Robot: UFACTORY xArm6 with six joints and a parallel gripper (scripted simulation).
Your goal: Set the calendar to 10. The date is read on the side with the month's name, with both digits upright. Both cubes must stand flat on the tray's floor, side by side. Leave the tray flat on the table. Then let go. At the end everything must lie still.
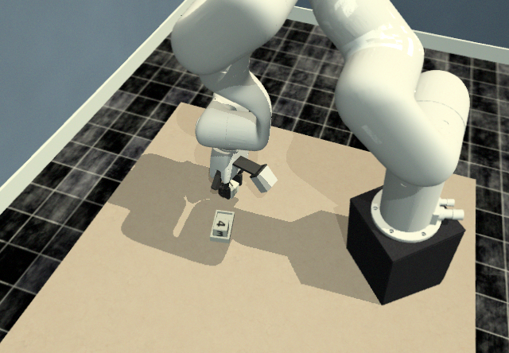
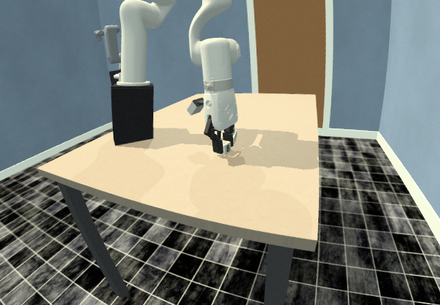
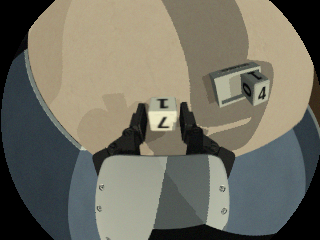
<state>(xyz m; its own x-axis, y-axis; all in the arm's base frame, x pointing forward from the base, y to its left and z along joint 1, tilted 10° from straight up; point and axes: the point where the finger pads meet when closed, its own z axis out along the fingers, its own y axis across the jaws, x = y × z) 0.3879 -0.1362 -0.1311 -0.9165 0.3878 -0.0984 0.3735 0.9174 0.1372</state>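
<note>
The white cube lies 1 cm below my hand. From my hand the other things lie so: tray: 1 cm behind, 11 cm to the left, 2 cm below.
</note>
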